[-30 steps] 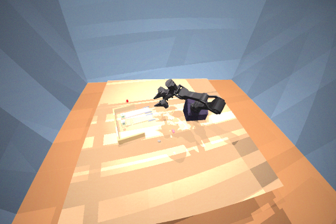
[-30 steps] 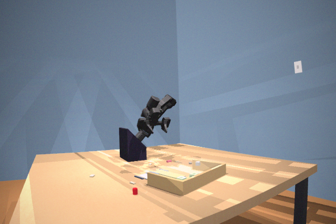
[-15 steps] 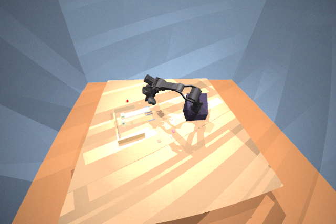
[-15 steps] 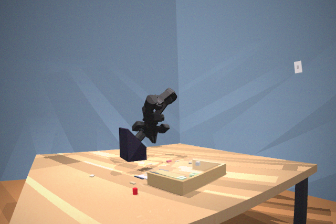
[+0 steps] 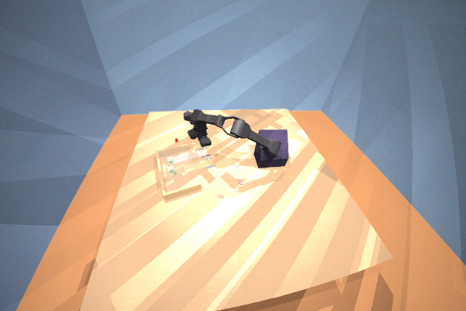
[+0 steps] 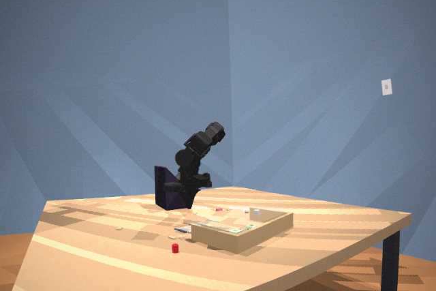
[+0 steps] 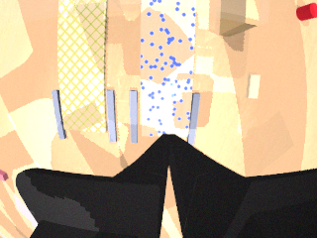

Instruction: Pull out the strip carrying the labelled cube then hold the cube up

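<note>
The yellow cross-hatched strip is 110 mm to the left of my gripper tip, 70 mm below it and 20 mm ahead of it. Also, from my gripper tip: white cube 180 mm to the left, 160 mm ahead; pink block 240 mm to the left, 220 mm behind, 70 mm below; red cylinder 190 mm ahead, 120 mm to the right, 70 mm below.
</note>
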